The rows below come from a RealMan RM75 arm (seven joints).
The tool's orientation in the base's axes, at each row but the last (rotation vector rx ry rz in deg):
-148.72 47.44 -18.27
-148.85 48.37 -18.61
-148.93 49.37 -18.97
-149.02 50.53 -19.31
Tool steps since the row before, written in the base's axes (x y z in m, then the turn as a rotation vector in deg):
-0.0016 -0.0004 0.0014 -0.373 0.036 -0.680
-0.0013 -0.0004 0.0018 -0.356 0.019 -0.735
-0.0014 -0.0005 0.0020 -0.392 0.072 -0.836
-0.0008 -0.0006 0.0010 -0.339 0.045 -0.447
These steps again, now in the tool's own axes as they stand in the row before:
-0.0009 0.0005 -0.0019 -0.383 0.457 0.497
-0.0006 0.0002 -0.0022 -0.365 0.484 0.547
-0.0006 0.0003 -0.0024 -0.436 0.507 0.641
-0.0001 0.0004 -0.0013 -0.338 0.335 0.301

